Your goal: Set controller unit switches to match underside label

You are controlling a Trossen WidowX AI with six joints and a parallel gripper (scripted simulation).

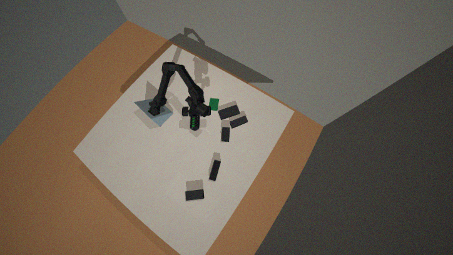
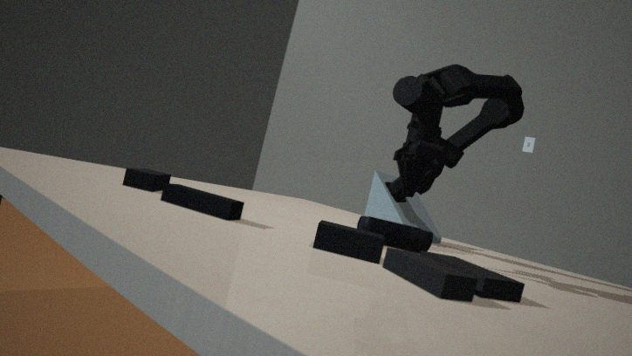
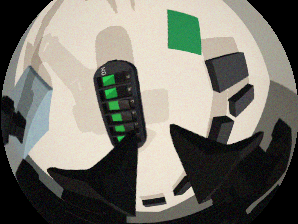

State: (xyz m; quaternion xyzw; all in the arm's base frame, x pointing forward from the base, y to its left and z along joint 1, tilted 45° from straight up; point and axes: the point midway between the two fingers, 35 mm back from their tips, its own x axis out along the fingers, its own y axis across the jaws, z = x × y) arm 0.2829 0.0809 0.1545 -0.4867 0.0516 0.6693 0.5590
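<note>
Right now my gripper tip is 170 mm to the right of the green card, 110 mm above it and 10 mm past it. The rest, counted from my gripper tip: module: 220 mm ahead, 90 mm below, 20 mm to the left.
</note>
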